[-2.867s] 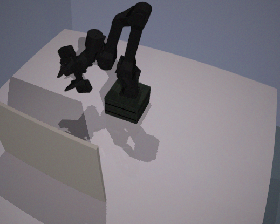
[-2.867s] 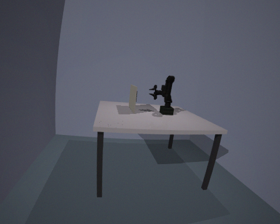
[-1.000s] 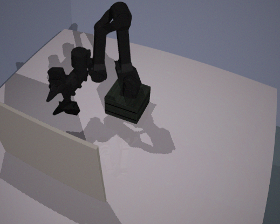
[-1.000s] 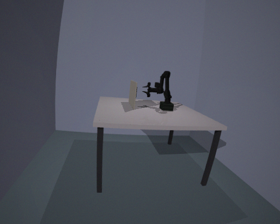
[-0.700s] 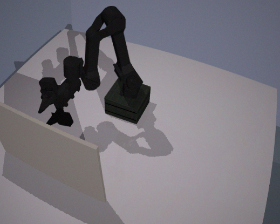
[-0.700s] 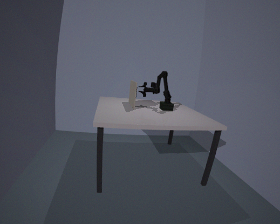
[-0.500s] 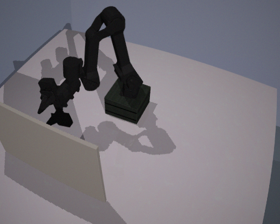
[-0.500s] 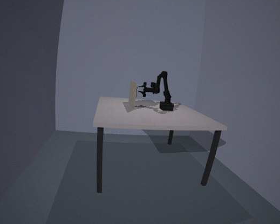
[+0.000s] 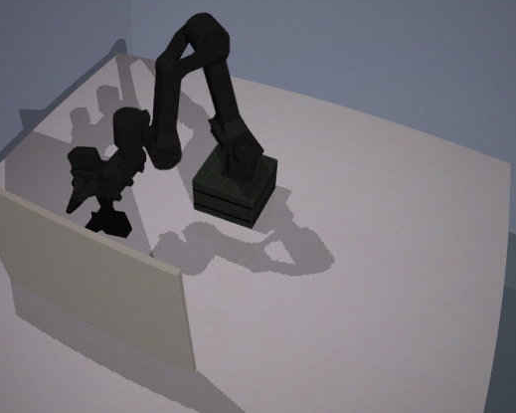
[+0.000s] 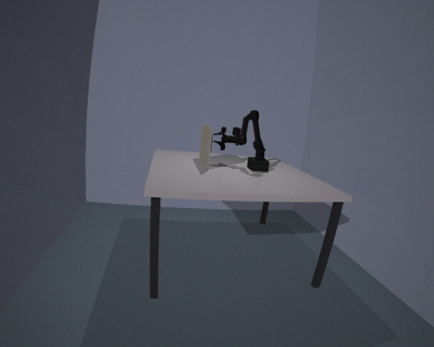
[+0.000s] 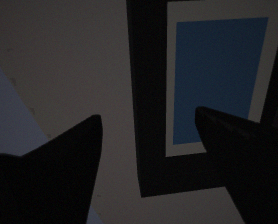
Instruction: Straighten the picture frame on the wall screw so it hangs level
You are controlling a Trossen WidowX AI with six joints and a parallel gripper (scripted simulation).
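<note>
The picture frame lies 4 cm ahead of my gripper tip, 1 cm to the left of it and 5 cm below it. From my gripper tip the other things lie so: wall panel 5 cm ahead, 1 cm to the left, 6 cm below.
</note>
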